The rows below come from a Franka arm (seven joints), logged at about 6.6 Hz.
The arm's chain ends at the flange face. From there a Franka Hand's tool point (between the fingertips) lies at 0.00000 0.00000 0.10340 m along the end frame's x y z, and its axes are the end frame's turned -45 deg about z.
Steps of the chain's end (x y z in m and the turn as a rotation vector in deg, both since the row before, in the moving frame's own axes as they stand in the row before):
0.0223, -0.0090, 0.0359, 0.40, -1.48, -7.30
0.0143, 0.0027, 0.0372, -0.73, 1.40, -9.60
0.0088, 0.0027, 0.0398, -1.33, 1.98, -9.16
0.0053, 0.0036, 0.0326, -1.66, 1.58, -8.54
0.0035, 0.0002, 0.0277, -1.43, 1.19, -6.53
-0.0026, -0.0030, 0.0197, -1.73, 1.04, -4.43
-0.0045, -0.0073, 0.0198, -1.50, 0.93, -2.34
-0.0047, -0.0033, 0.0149, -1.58, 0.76, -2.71
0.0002, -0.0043, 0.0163, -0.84, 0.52, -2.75
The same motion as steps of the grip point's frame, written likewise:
0.0206, 0.0071, 0.0359, 1.33, -0.76, -7.30
0.0093, 0.0147, 0.0372, -1.51, 0.47, -9.60
0.0055, 0.0123, 0.0397, -2.34, 0.46, -9.16
0.0014, 0.0104, 0.0325, -2.29, -0.06, -8.54
0.0022, 0.0060, 0.0276, -1.85, -0.17, -6.53
-0.0005, -0.0004, 0.0196, -1.96, -0.49, -4.43
0.0013, -0.0052, 0.0198, -1.72, -0.40, -2.34
-0.0020, -0.0026, 0.0149, -1.65, -0.58, -2.71
0.0028, -0.0012, 0.0163, -0.96, -0.23, -2.75

